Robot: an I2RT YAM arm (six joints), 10 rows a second.
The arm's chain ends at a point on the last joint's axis. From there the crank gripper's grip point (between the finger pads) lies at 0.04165 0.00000 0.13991 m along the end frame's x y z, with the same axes.
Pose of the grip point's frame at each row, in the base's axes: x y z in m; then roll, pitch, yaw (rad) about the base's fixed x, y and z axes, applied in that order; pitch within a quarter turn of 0, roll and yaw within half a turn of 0:
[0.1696 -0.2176 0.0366 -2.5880 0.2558 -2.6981]
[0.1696 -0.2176 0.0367 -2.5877 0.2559 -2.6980]
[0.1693 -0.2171 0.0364 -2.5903 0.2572 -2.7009]
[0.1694 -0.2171 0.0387 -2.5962 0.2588 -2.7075]
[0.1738 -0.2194 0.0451 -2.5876 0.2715 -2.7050]
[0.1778 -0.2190 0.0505 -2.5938 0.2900 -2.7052]
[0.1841 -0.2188 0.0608 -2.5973 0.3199 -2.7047]
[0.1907 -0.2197 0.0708 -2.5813 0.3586 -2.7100]
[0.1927 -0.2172 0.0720 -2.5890 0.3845 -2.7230]
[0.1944 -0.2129 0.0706 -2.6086 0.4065 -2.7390]
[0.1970 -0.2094 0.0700 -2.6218 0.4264 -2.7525]
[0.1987 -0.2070 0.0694 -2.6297 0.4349 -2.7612]
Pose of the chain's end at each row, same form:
[0.1472 -0.1468 0.1623 -2.5880 0.2558 -2.6981]
[0.1472 -0.1468 0.1624 -2.5877 0.2559 -2.6980]
[0.1471 -0.1466 0.1623 -2.5903 0.2572 -2.7009]
[0.1476 -0.1472 0.1650 -2.5962 0.2588 -2.7075]
[0.1501 -0.1492 0.1709 -2.5876 0.2715 -2.7050]
[0.1522 -0.1505 0.1769 -2.5938 0.2900 -2.7052]
[0.1552 -0.1524 0.1875 -2.5973 0.3199 -2.7047]
[0.1572 -0.1533 0.1964 -2.5813 0.3586 -2.7100]
[0.1573 -0.1526 0.1980 -2.5890 0.3845 -2.7230]
[0.1579 -0.1512 0.1978 -2.6086 0.4065 -2.7390]
[0.1593 -0.1498 0.1978 -2.6218 0.4264 -2.7525]
[0.1606 -0.1484 0.1976 -2.6297 0.4349 -2.7612]

